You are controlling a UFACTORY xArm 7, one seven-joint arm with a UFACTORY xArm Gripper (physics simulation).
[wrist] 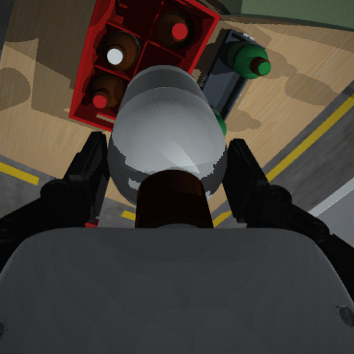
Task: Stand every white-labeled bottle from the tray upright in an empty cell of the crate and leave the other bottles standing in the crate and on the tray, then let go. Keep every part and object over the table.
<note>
I see my gripper (167, 154), a white-labeled bottle (166, 154) and a green bottle (249, 60).
</note>
